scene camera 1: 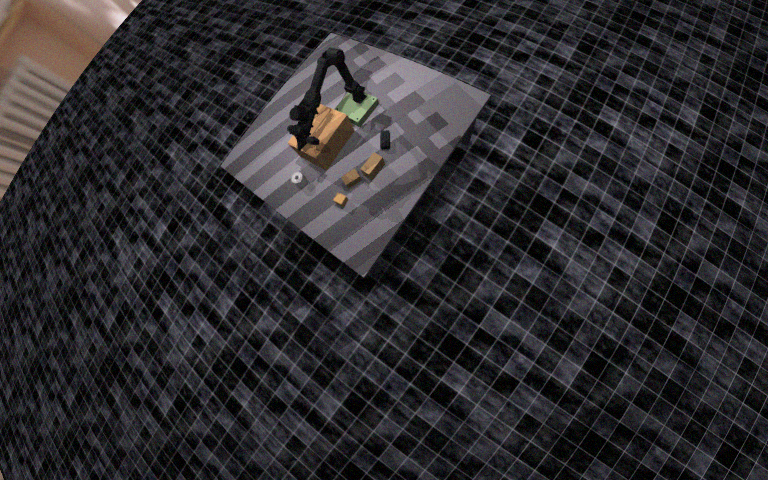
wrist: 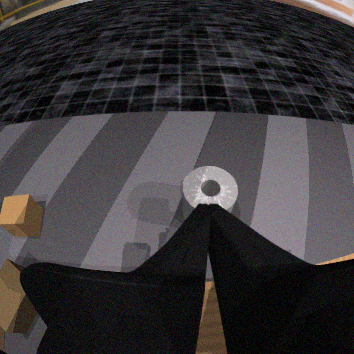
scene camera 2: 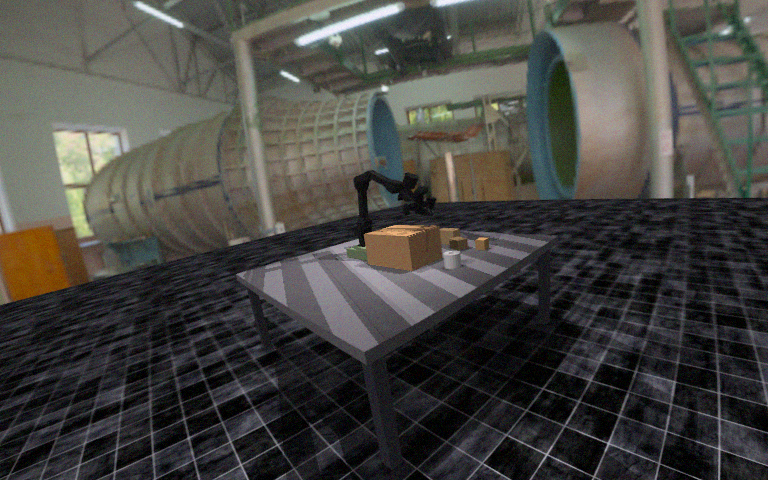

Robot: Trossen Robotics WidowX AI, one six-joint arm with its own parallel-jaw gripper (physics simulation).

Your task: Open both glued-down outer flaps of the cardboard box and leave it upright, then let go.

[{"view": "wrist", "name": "my gripper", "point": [206, 212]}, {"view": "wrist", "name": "white tape roll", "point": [207, 184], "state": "on the table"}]
